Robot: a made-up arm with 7 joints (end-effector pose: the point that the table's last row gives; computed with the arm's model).
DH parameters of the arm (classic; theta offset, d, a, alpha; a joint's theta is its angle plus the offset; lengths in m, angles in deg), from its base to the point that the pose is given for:
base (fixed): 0 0 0 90
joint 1: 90 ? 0 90
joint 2: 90 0 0 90
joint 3: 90 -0.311 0 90
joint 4: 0 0 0 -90
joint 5: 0 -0.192 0 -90
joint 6: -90 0 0 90
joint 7: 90 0 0 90
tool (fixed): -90 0 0 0
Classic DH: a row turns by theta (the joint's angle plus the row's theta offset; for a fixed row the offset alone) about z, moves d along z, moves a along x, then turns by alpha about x.
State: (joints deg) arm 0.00 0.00 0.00 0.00 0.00 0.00 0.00
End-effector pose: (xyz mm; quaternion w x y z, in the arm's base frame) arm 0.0 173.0 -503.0 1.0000 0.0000 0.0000 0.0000
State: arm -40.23 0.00 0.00 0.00 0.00 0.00 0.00
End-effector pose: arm -324.9 173.0 -384.0 0.9390 0.0000 0.3439 0.0000
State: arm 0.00 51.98 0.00 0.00 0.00 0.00 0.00
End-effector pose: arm 0.0 569.3 -309.8 0.8989 0.4382 0.0000 0.0000
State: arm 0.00 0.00 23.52 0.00 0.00 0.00 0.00
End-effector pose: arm 0.0 173.0 -503.0 0.9790 0.0000 0.0000 0.2038
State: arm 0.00 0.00 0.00 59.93 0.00 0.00 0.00
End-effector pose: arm 166.2 173.0 -407.2 0.8663 0.0000 -0.4995 0.0000
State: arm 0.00 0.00 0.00 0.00 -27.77 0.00 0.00
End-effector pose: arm 0.0 173.0 -503.0 0.9708 0.0000 0.0000 -0.2400
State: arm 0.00 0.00 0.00 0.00 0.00 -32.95 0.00
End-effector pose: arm 0.0 173.0 -503.0 0.9589 0.0000 -0.2836 0.0000
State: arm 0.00 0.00 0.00 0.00 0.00 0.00 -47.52
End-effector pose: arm 0.0 173.0 -503.0 0.9152 0.4029 0.0000 0.0000
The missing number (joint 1, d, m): -0.173
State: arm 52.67 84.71 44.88 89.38 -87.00 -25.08 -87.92
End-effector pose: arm -1.8 497.2 172.5 0.6701 -0.7236 0.1533 0.0622
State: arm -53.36 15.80 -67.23 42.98 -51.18 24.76 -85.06
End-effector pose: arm -344.7 179.8 -319.5 0.5207 0.2150 -0.4741 -0.6767
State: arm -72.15 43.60 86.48 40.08 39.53 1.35 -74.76
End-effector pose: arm -232.3 578.1 -82.8 0.1330 0.8756 0.0070 0.4644
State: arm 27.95 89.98 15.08 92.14 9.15 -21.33 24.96
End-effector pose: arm 140.3 476.8 130.8 0.2676 0.4820 -0.6462 -0.5277
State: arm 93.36 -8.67 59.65 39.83 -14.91 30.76 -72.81
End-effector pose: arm 464.8 208.8 89.5 0.6641 0.1571 -0.3580 0.6373
